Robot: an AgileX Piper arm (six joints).
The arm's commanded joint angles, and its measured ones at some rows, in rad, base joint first. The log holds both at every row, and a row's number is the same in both.
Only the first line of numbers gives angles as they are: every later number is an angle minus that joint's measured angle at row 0.
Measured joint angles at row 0:
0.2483 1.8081 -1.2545 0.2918 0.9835 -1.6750
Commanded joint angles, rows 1 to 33:
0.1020 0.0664 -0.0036 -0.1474 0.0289 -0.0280
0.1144 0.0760 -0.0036 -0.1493 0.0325 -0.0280
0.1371 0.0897 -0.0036 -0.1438 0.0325 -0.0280
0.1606 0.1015 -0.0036 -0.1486 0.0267 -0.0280
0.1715 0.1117 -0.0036 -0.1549 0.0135 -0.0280
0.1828 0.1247 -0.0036 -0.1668 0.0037 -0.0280
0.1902 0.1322 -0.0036 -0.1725 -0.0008 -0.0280
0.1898 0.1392 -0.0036 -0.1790 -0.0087 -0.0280
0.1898 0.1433 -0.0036 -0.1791 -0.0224 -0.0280
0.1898 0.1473 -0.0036 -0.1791 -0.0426 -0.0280
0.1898 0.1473 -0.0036 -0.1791 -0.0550 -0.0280
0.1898 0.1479 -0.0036 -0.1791 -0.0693 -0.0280
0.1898 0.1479 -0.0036 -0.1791 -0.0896 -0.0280
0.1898 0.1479 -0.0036 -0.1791 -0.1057 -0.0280
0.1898 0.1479 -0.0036 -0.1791 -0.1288 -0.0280
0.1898 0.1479 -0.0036 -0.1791 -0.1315 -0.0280
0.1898 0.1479 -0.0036 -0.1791 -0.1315 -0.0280
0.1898 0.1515 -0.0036 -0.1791 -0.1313 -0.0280
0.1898 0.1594 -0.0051 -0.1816 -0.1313 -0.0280
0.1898 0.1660 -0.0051 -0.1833 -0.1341 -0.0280
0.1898 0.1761 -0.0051 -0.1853 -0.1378 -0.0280
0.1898 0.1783 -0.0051 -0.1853 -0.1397 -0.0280
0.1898 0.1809 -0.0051 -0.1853 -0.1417 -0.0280
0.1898 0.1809 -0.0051 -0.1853 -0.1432 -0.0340
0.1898 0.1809 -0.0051 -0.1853 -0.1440 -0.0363
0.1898 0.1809 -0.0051 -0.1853 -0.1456 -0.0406
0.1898 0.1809 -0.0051 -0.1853 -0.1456 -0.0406
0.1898 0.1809 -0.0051 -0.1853 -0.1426 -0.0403
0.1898 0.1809 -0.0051 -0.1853 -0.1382 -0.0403
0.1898 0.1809 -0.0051 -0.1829 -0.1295 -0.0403
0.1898 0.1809 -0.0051 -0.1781 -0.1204 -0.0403
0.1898 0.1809 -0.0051 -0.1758 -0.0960 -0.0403
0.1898 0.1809 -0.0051 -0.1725 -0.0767 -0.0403
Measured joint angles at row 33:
0.1885 0.1837 0.0000 -0.1805 -0.1312 -0.0317
